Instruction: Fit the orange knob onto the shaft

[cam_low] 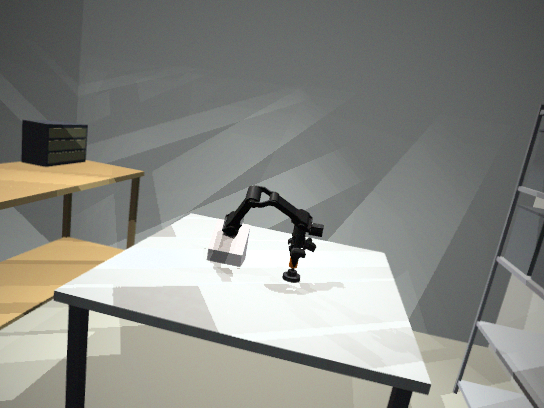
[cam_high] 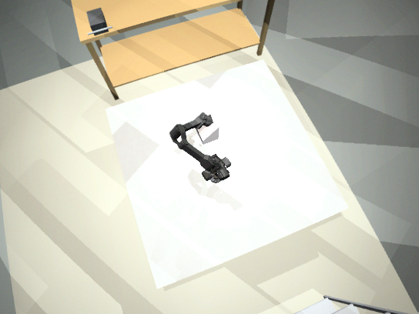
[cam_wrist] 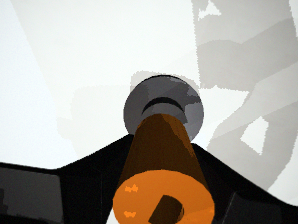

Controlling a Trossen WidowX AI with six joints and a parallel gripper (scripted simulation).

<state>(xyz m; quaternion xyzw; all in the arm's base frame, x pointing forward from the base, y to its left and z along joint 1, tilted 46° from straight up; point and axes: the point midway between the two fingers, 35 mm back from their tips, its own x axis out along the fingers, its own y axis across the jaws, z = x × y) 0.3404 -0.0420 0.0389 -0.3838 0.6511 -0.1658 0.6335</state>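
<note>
My gripper tip is 20 mm below the orange knob. The rest, counted from my gripper tip: dark round pedestal 40 mm below.
</note>
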